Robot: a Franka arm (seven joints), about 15 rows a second.
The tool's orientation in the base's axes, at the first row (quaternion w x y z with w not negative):
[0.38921, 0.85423, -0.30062, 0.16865]
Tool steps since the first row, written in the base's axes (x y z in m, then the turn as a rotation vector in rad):
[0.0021, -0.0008, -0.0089, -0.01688, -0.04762, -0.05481]
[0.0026, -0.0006, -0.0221, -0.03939, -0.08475, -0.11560]
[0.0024, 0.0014, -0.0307, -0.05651, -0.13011, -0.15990]
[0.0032, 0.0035, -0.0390, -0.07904, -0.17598, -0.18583]
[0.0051, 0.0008, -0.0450, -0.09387, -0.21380, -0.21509]
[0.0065, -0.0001, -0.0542, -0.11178, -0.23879, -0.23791]
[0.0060, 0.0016, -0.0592, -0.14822, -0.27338, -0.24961]
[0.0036, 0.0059, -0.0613, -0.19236, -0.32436, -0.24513]
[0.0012, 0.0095, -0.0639, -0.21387, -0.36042, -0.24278]
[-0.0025, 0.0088, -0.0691, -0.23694, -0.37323, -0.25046]
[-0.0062, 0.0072, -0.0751, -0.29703, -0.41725, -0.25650]
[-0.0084, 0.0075, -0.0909, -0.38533, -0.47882, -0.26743]
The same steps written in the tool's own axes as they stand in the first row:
[-0.0027, -0.0060, 0.0064, -0.02328, 0.00458, 0.07067]
[-0.0093, -0.0138, 0.0147, -0.05799, 0.00401, 0.13682]
[-0.0147, -0.0196, 0.0187, -0.07683, 0.01351, 0.19901]
[-0.0193, -0.0258, 0.0225, -0.09001, 0.03710, 0.24954]
[-0.0199, -0.0291, 0.0285, -0.10213, 0.04970, 0.29645]
[-0.0233, -0.0347, 0.0351, -0.11815, 0.06130, 0.32924]
[-0.0269, -0.0381, 0.0370, -0.13881, 0.09606, 0.36127]
[-0.0315, -0.0399, 0.0349, -0.15063, 0.15337, 0.39508]
[-0.0361, -0.0417, 0.0337, -0.15202, 0.18718, 0.42005]
[-0.0413, -0.0419, 0.0374, -0.16872, 0.20435, 0.43353]
[-0.0467, -0.0420, 0.0422, -0.20085, 0.26242, 0.46788]
[-0.0567, -0.0497, 0.0520, -0.25034, 0.34499, 0.51728]

